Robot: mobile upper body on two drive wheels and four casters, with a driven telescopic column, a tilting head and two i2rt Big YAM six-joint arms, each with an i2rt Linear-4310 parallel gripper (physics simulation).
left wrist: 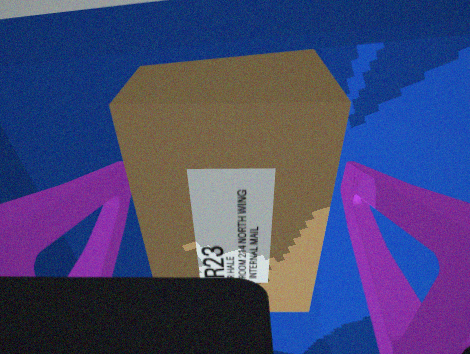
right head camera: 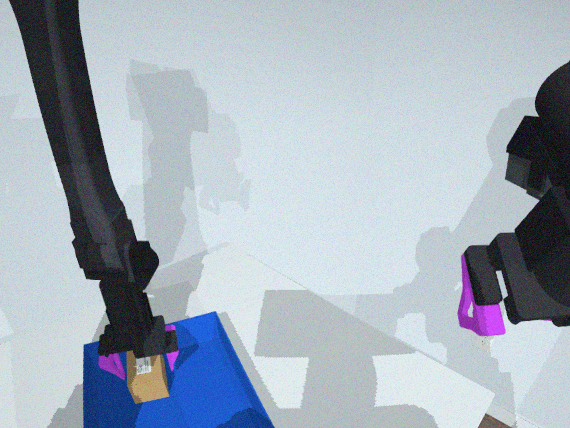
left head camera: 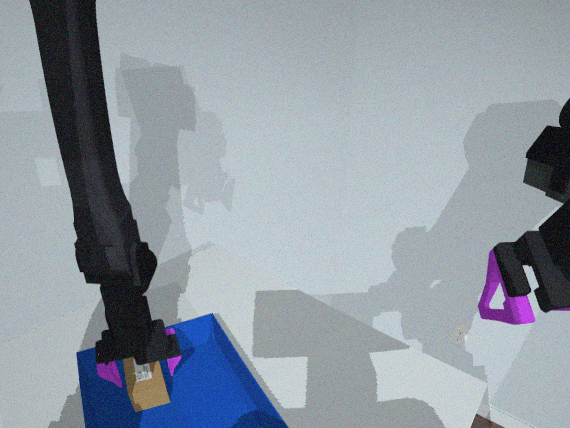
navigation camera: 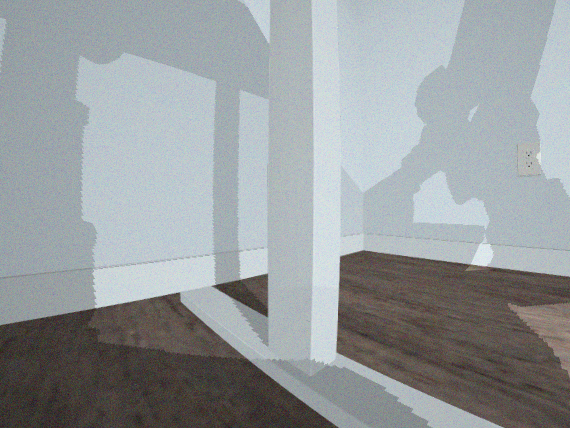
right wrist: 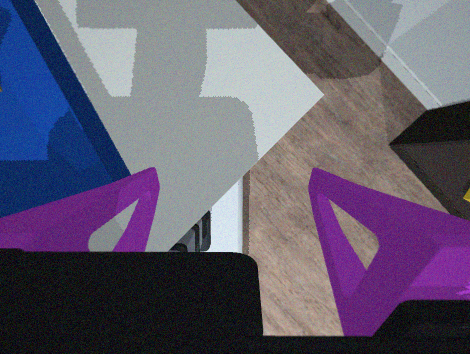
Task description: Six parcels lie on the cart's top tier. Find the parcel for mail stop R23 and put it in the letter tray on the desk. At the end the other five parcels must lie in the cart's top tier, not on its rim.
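Places are measured from the left arm's base along level axes (x left, y back, z up), in centimetres.
Pixels of known places: left gripper, fingertip midpoint: [left wrist: 236, 175] [right head camera: 148, 372] [left head camera: 146, 379]; right gripper, fingertip midpoint: [right head camera: 501, 316] [left head camera: 514, 308] [right wrist: 234, 177].
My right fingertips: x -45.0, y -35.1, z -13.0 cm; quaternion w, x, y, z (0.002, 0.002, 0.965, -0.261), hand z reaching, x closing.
Ahead of a thing's pixels: the offset from my right fingertips to its top centre. "pt": to the spot under its first point. Level surfaces: height alone.
The brown R23 parcel {dx +45.5, dy -15.4, dz -24.7 cm} [left head camera: 152, 395] [right head camera: 151, 388] [left wrist: 230, 135] is inside the blue letter tray {dx +38.0, dy -6.3, dz -23.0 cm} [left head camera: 215, 390] [right head camera: 210, 385] [left wrist: 425, 135] [right wrist: 90, 110], near one wall, its white label facing up. My left gripper [left head camera: 146, 380] [right head camera: 148, 374] [left wrist: 236, 175] is open, one finger on each side of the parcel, with narrow gaps between. The parcel's lower end is partly hidden in the left wrist view. My right gripper [left head camera: 545, 317] [right head camera: 522, 327] [right wrist: 234, 177] is open and empty, off to the right of the tray. The cart's top tier and the other five parcels cannot be made out.
The white desk {dz -30.0 cm} [left head camera: 430, 375] [right head camera: 435, 380] [right wrist: 225, 60] bears the tray; its corner shows in the right wrist view. A dark box-like object [right wrist: 430, 165] with a yellow bit is at that view's right. A white desk leg {pt dx +21.4, dy -25.6, dz -99.1 cm} [navigation camera: 300, 175] stands near a wall outlet {dx -61.1, dy -76.6, dz -79.2 cm} [navigation camera: 527, 159].
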